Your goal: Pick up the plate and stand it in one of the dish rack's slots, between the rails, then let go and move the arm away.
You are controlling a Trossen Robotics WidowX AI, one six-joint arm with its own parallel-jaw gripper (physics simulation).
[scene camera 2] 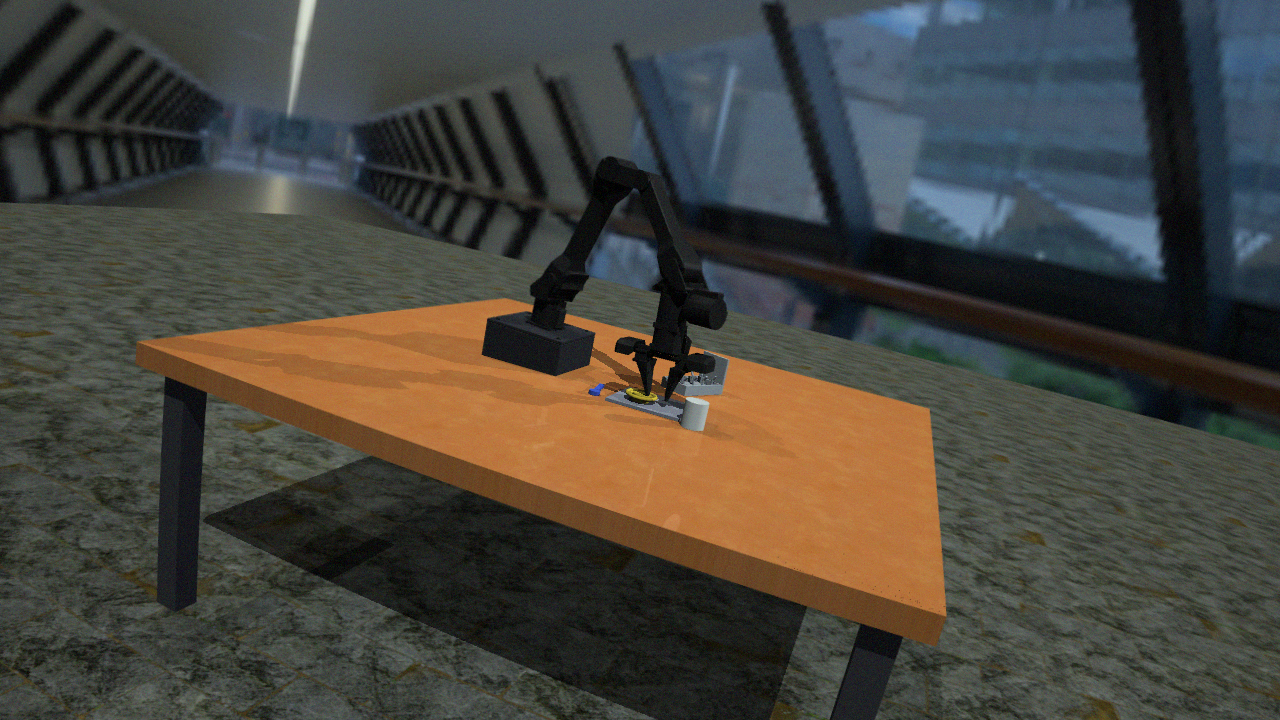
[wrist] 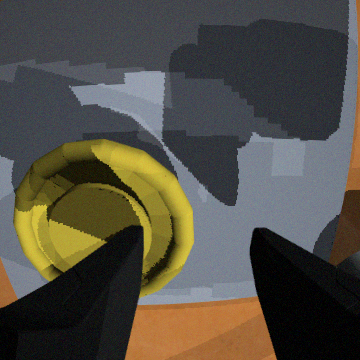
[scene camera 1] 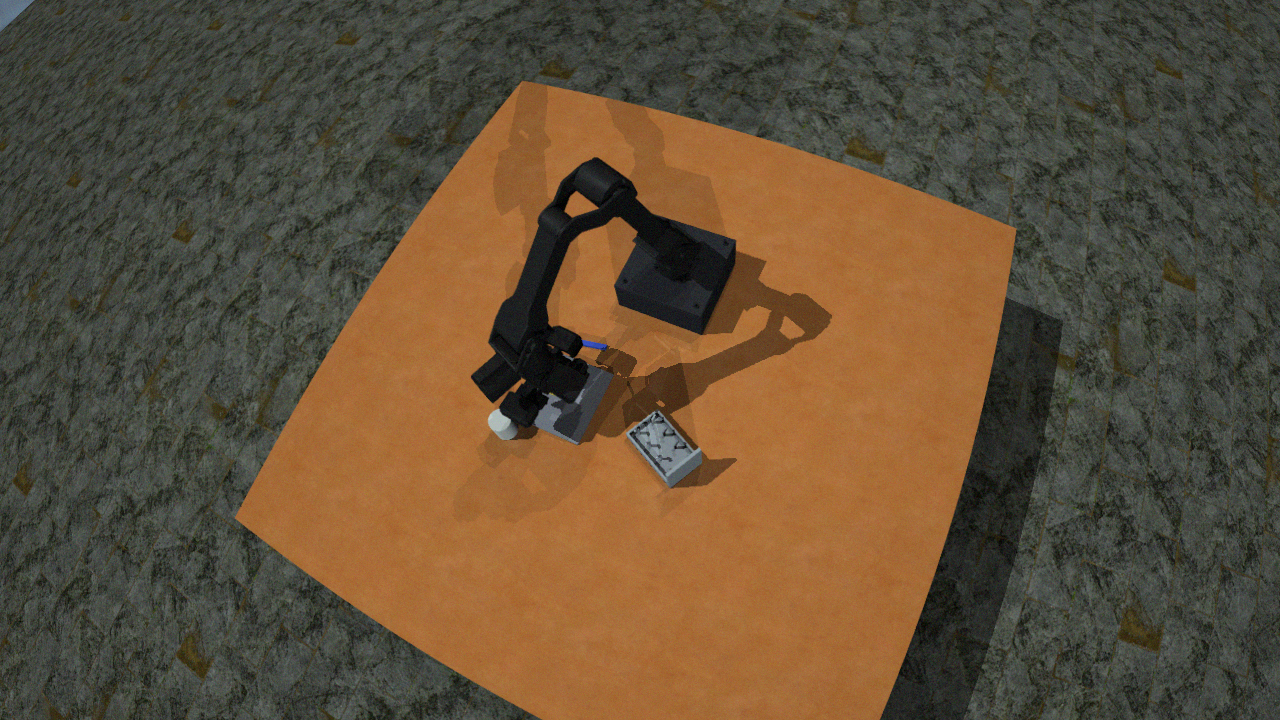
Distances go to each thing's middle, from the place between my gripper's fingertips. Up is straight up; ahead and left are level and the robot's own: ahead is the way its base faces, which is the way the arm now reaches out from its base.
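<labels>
Yellow plate [wrist: 74, 198]: 1 cm below my hand, 3 cm behind it. Grey dish rack [scene camera 1: 655, 438]: 2 cm above my hand, 23 cm to the left of it, 3 cm behind it. Grey mat [scene camera 1: 568, 421]: 2 cm below my hand, 2 cm to the left of it, 2 cm behind it. White cup [scene camera 2: 695, 410]: 10 cm ahead of my hand, 4 cm to the right of it. Farthest from my hand of the things named here, going by their middles: the grey dish rack.
</labels>
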